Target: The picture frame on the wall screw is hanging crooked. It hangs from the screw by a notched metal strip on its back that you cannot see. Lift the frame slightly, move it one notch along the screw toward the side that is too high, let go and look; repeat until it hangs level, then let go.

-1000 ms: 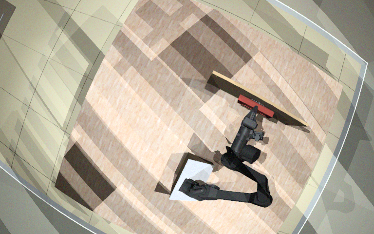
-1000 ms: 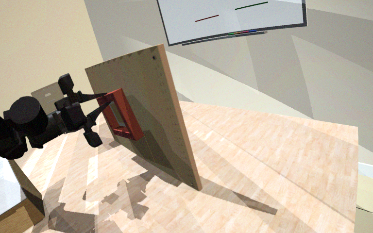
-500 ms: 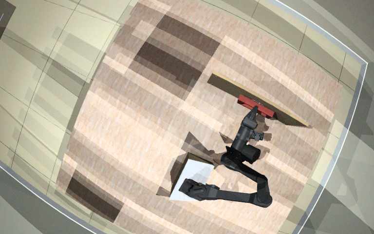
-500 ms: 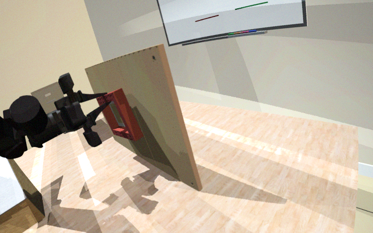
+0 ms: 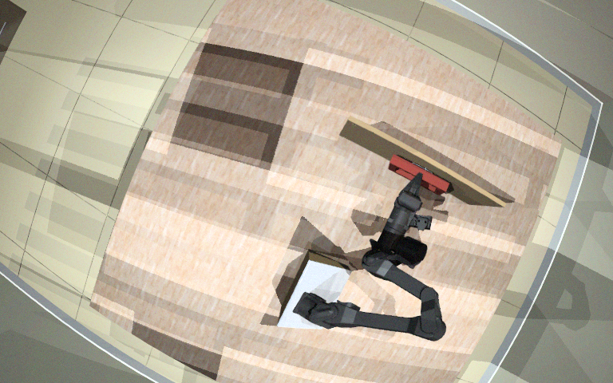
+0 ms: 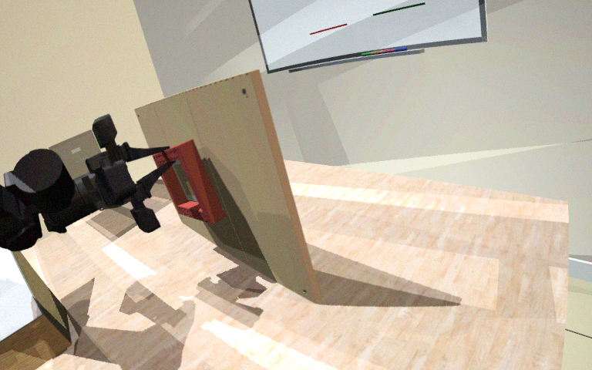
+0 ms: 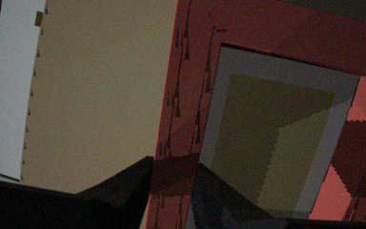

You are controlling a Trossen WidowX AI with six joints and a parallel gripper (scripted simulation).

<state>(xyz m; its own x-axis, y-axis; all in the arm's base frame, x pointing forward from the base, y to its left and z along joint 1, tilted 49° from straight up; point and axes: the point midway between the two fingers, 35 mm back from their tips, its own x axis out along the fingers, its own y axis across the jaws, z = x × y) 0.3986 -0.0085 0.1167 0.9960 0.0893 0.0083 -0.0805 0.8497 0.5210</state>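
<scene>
My gripper tip is now 50 mm above the red picture frame, 10 mm to the left of it and 10 mm short of it. From my gripper tip the other things lie so: tan wall board (60 mm below, 20 mm ahead, 10 mm to the right).
</scene>
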